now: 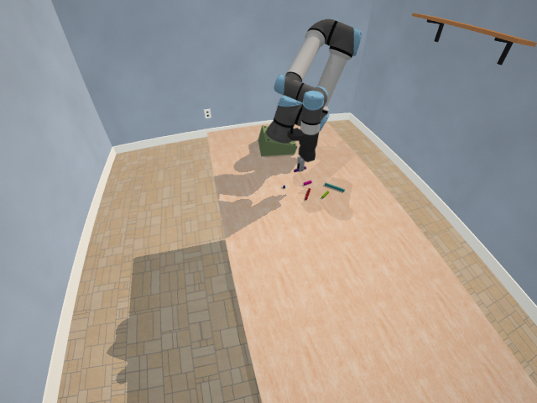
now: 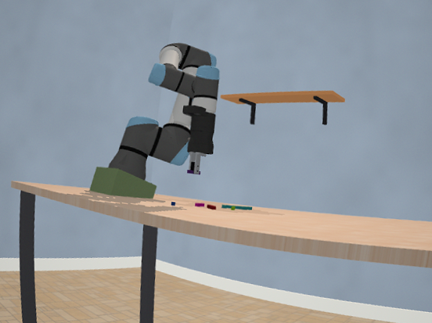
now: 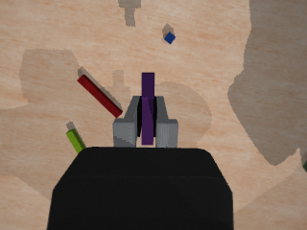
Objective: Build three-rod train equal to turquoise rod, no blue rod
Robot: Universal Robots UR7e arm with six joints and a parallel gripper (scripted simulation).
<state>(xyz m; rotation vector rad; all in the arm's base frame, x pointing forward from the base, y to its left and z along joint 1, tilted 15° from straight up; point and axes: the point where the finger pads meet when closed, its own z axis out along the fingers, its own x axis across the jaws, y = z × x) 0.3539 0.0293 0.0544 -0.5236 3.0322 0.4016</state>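
Right now the purple rod is 10 mm below my hand. From my hand the other things lie so: lime rod (120 mm to the left, 110 mm below, 70 mm ahead); then blue rod (110 mm below, 70 mm to the right); then red rod (110 mm below, 60 mm ahead, 30 mm to the left).
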